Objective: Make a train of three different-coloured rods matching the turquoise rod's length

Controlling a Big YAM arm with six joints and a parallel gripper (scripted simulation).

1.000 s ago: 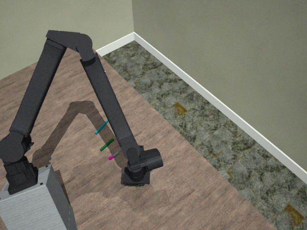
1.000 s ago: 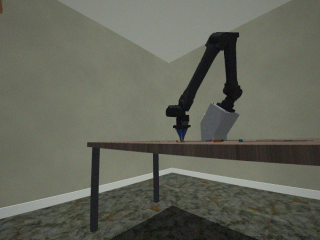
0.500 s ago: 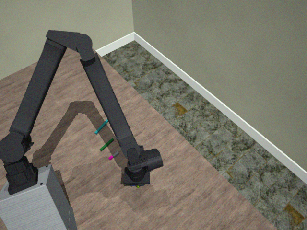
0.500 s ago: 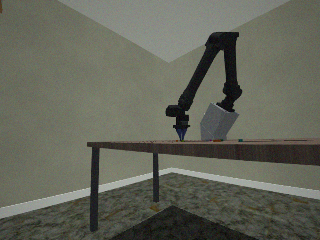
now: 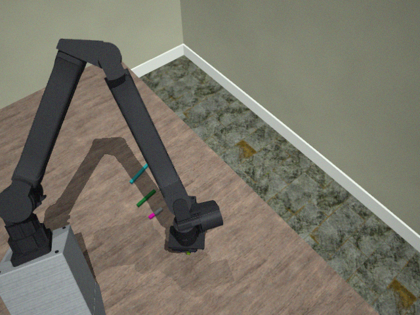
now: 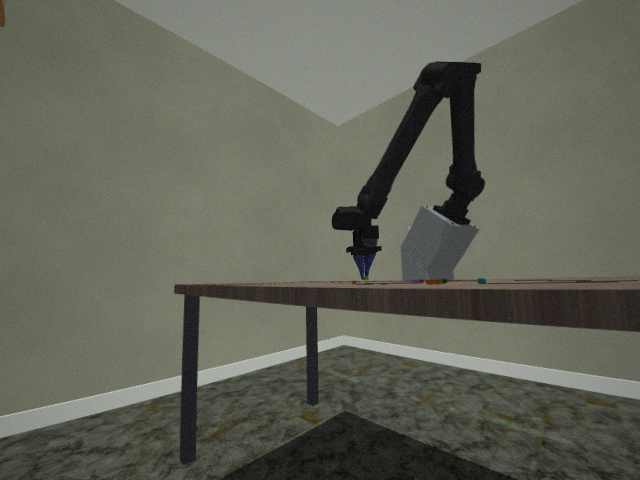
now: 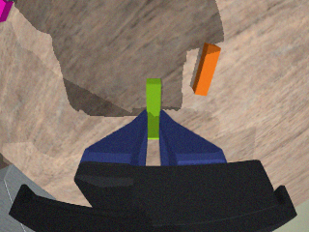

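The grey rod lies 3 cm behind my hand, 17 cm to the left of it and 2 cm below it. Also, from my hand: lime rod (1 cm to the left, 1 cm below); then magenta rod (6 cm behind, 16 cm to the left, 2 cm below); then green rod (5 cm behind, 23 cm to the left, 2 cm below).
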